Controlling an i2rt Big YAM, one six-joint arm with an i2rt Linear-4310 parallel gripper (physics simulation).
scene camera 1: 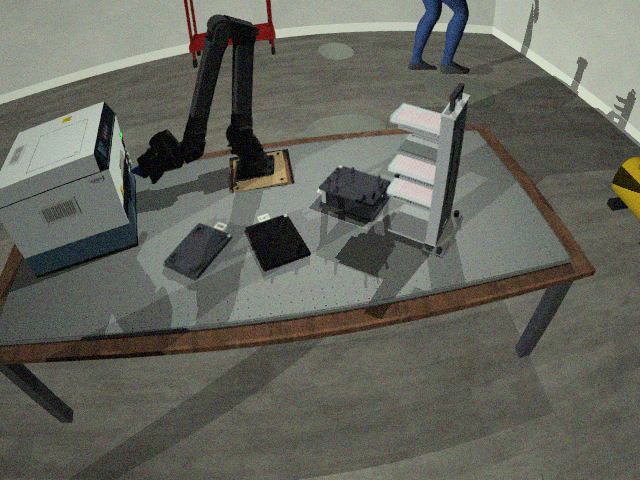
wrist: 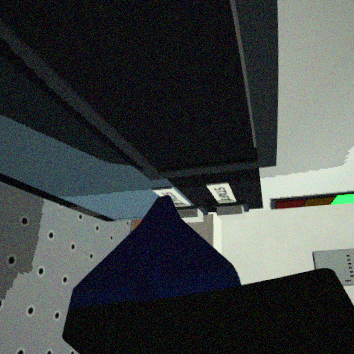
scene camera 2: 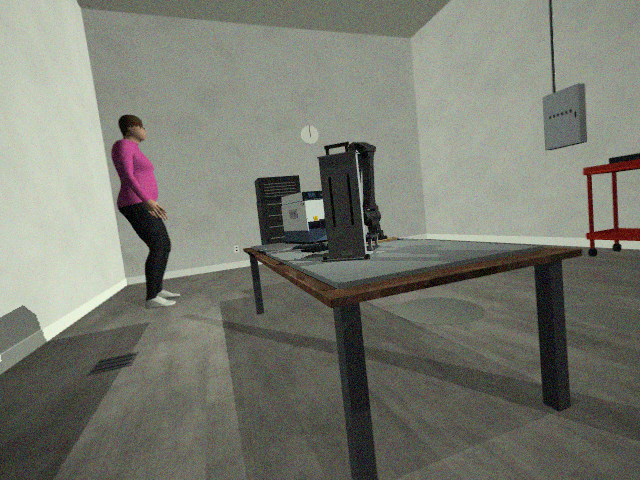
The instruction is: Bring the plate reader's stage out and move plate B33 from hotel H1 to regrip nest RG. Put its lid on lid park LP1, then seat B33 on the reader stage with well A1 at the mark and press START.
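Places are measured from the arm's base along level axes (x ahead, y left, z up), in metres.
Pixels of known places: gripper, fingertip midpoint: (scene camera 1: 132, 170) (wrist: 165, 204); arm's base, link origin: (scene camera 1: 255, 168).
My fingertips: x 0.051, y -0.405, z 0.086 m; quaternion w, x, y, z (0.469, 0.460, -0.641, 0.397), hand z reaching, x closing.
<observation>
Ahead of a thing's pixels: the offset from my fingertips to its top centre. "pt": to the spot under its first point.
My gripper (scene camera 1: 136, 170) (wrist: 165, 204) is shut and empty, its blue fingertips close to the front of the plate reader {dx +0.147, dy -0.156, dz +0.241 m} (scene camera 1: 62, 178) (scene camera 2: 297, 215). In the wrist view the tips partly cover the label beside the STAGE button {dx -0.058, dy -0.030, dz +0.003 m} (wrist: 190, 214); whether they touch the button cannot be told. The START button {dx -0.058, dy -0.030, dz +0.035 m} (wrist: 230, 210) is beside it. No stage shows sticking out of the reader. Hotel (scene camera 1: 445, 180) (scene camera 2: 341, 206) holds a top plate {dx +0.233, dy +0.842, dz +0.237 m} (scene camera 1: 417, 118) and two lower plates {dx +0.233, dy +0.842, dz +0.095 m} (scene camera 1: 412, 168) {dx +0.233, dy +0.842, dz +0.024 m} (scene camera 1: 410, 191); their labels are unreadable. A dark pegged block {dx +0.137, dy +0.697, dz -0.015 m} (scene camera 1: 354, 187), seemingly the regrip nest, stands left of the hotel.
A grey pad {pt dx +0.309, dy +0.266, dz -0.079 m} (scene camera 1: 196, 251) and a black pad {pt dx +0.293, dy +0.482, dz -0.081 m} (scene camera 1: 277, 242) lie between reader and hotel; their labels are unreadable. The arm's base plate (scene camera 1: 283, 173) is at the table's back edge. A person (scene camera 2: 135, 175) and a red cart (scene camera 2: 589, 206) are away from the table.
</observation>
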